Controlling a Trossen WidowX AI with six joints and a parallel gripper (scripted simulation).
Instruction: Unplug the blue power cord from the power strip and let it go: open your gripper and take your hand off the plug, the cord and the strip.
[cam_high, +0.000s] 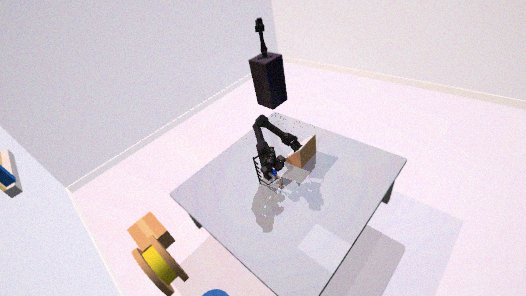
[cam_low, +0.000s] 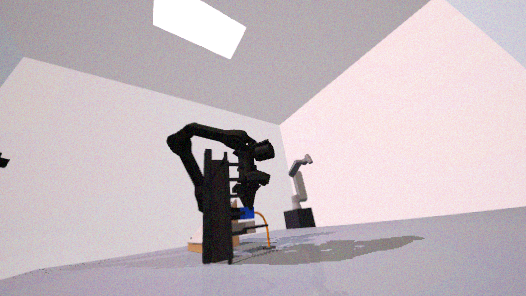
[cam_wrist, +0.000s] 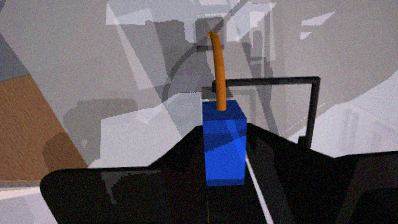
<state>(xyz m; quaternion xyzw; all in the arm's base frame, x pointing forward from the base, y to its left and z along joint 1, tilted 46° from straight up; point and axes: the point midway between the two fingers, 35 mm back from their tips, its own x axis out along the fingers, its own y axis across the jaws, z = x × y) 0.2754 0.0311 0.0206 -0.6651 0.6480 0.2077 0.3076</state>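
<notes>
Right now the blue plug is 3 cm to the right of my gripper tip. Round my gripper tip: black power strip (10 cm to the right, 2 cm above, 1 cm behind).
</notes>
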